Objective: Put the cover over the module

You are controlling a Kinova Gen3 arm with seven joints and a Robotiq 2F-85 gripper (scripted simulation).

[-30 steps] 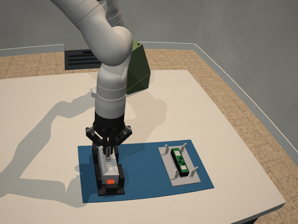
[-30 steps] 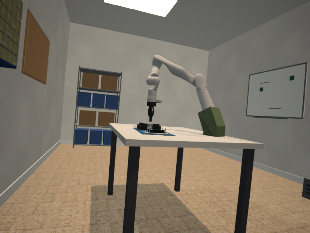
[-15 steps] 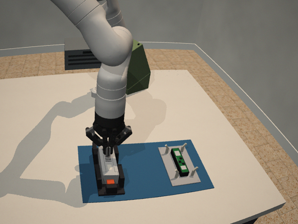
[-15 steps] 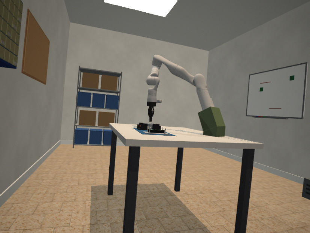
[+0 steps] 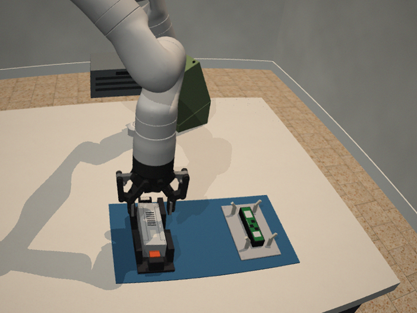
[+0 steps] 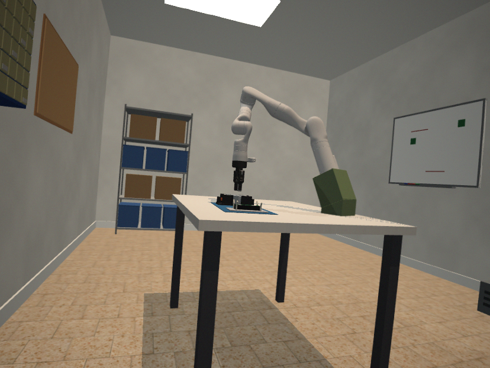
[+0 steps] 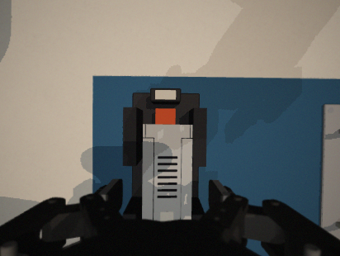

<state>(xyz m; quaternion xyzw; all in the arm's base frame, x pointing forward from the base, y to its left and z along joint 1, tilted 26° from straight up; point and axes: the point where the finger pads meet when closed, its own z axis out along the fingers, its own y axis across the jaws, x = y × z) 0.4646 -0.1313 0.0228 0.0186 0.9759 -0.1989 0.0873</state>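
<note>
Right now the grey cover is 6 cm below my hand and 1 cm ahead of it.
</note>
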